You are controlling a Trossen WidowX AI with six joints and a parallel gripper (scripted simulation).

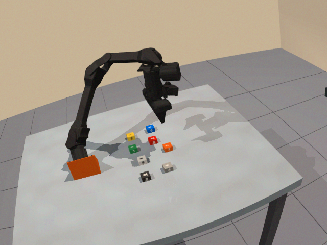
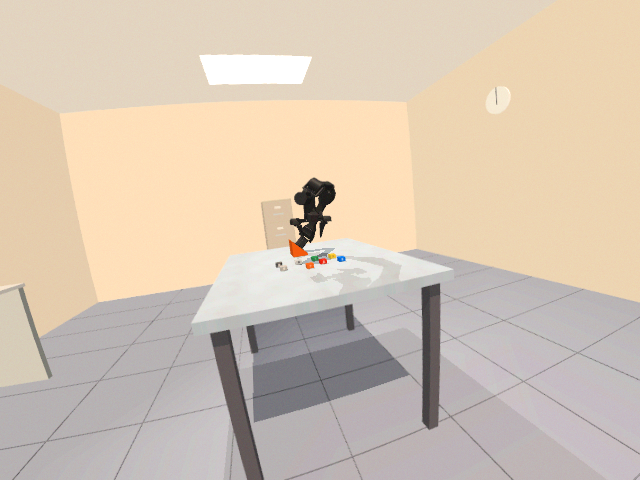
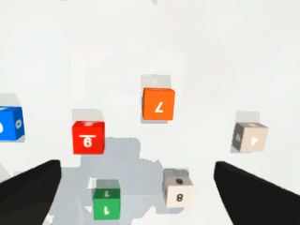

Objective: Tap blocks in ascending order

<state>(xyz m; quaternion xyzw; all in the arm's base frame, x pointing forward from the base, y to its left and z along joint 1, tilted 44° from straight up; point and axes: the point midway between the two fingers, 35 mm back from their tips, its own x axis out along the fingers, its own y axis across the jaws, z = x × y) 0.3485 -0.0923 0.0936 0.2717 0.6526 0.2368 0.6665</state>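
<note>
Right now my gripper tip is 10 mm past the blue block, 140 mm to the right of it and 120 mm above it. From my gripper tip the other things lie so: white block (110 mm behind, 60 mm to the right, 120 mm below); orange block (10 mm ahead, 30 mm to the right, 120 mm below); red block (30 mm behind, 50 mm to the left, 120 mm below).
</note>
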